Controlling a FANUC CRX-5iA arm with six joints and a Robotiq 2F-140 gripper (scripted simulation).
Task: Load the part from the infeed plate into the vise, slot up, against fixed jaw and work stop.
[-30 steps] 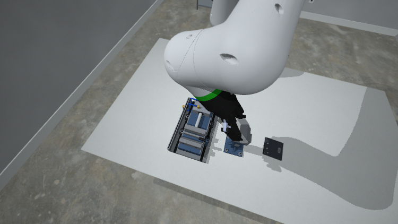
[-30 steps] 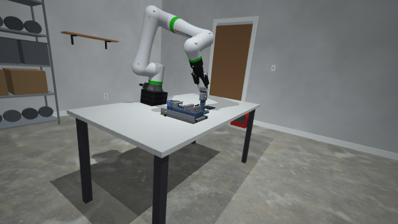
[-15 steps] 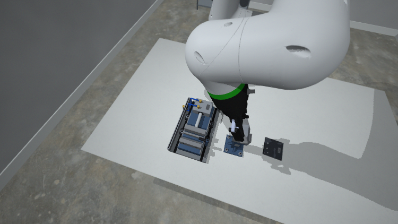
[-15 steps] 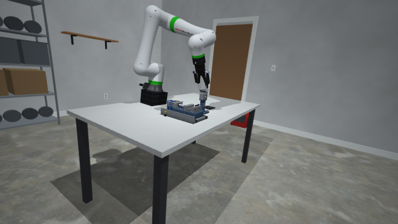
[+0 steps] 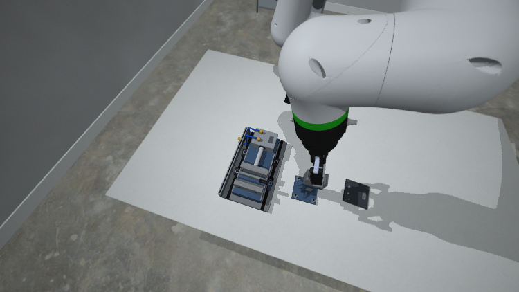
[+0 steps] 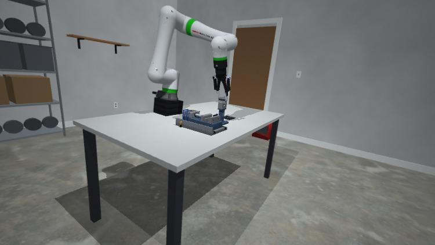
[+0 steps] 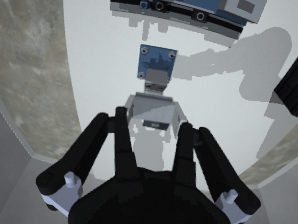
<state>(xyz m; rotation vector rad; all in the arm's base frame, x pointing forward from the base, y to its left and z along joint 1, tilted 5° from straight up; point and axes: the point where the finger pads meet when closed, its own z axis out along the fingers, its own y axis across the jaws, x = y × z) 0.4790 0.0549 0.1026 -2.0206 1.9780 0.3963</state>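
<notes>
The part is 3 cm below my hand. Round my hand: air cylinder rod (5 cm behind, 19 cm to the right, 13 cm below); then vise (3 cm behind, 19 cm to the right, 17 cm below); then air cylinder (12 cm behind, 19 cm to the right, 13 cm below).
</notes>
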